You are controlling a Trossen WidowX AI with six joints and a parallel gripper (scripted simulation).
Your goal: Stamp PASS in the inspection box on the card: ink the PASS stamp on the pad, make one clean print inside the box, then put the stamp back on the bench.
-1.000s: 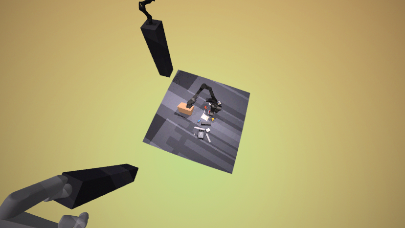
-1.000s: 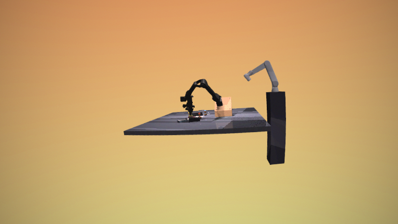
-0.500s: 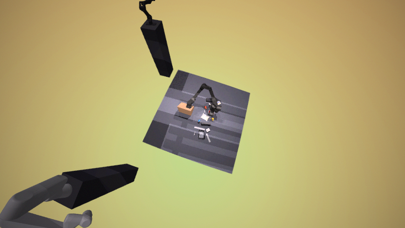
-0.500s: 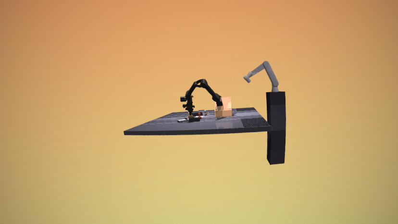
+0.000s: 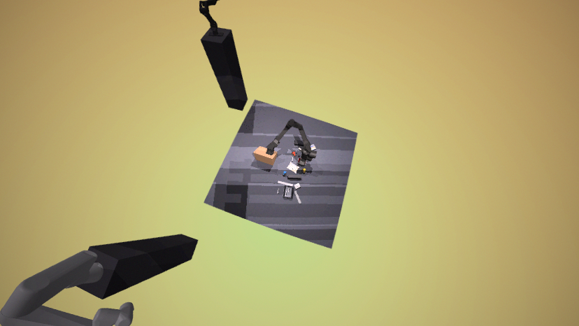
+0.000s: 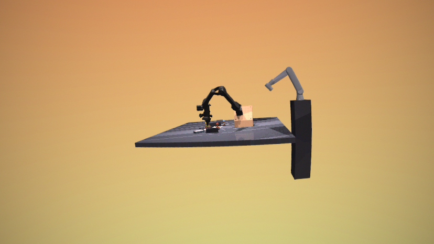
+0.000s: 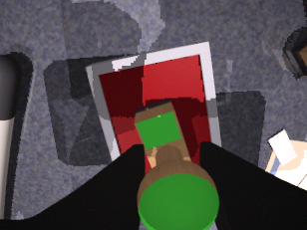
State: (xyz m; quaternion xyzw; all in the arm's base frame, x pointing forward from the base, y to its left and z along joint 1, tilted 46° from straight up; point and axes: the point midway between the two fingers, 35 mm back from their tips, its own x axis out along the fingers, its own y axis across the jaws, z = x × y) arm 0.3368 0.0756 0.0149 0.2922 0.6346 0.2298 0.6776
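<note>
The green-topped stamp is 1 cm below my gripper tip. The rest, counted from my gripper tip: red stamp (11 cm behind, 5 cm to the left, 2 cm below); dark flat slab (4 cm behind, 19 cm to the right, 3 cm below); cream card (8 cm behind, 9 cm to the right, 4 cm below).
</note>
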